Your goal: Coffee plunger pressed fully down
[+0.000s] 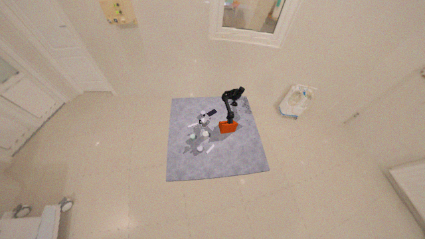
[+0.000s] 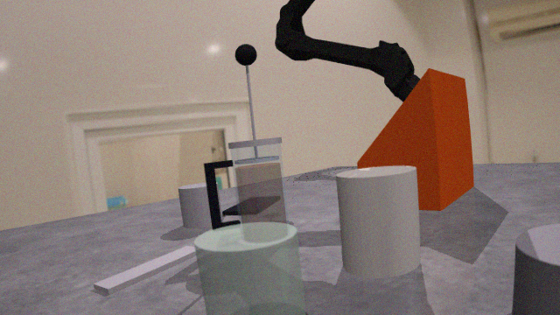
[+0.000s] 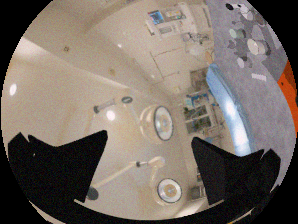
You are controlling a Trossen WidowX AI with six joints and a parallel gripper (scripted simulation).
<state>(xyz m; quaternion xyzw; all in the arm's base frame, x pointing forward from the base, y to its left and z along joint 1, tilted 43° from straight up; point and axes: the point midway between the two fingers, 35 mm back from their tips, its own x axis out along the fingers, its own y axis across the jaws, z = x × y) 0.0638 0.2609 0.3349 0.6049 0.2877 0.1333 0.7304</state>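
Right now my gripper tip is 27 cm short of the coffee press, 11 cm to the left of it and 47 cm above it. From my gripper tip the other things lie so: dark flat plate 9 cm ahead, 31 cm to the right, 60 cm below.
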